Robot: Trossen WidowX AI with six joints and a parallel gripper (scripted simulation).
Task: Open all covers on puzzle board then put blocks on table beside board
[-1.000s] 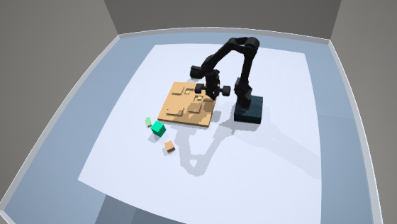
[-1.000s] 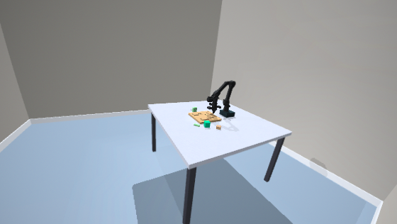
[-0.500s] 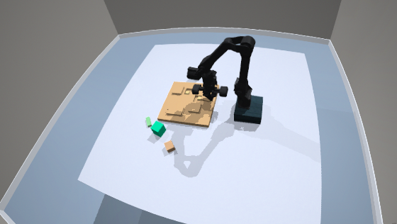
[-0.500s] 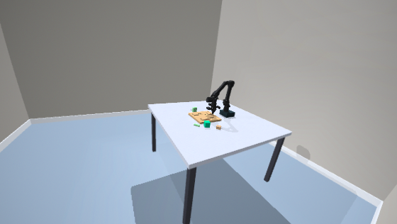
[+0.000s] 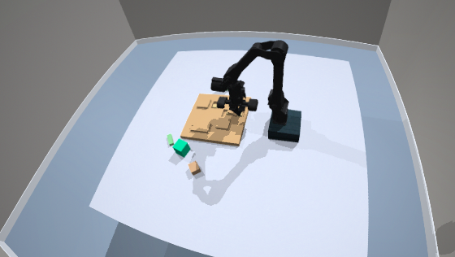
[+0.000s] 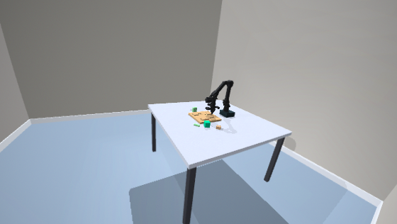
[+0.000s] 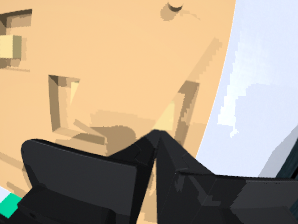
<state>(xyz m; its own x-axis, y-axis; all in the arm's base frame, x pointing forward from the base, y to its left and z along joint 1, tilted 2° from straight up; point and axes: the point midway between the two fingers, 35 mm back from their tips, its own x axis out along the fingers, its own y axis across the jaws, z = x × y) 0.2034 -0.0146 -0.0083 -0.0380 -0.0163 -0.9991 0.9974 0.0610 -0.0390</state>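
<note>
My gripper tip is 11 cm short of the tan puzzle board and 3 cm to the right of it. Also, from my gripper tip: tan cube: 11 cm ahead, 32 cm to the left, 1 cm below; then light green bar: 30 cm ahead, 20 cm to the left, 2 cm below; then green cube: 21 cm ahead, 24 cm to the left.
</note>
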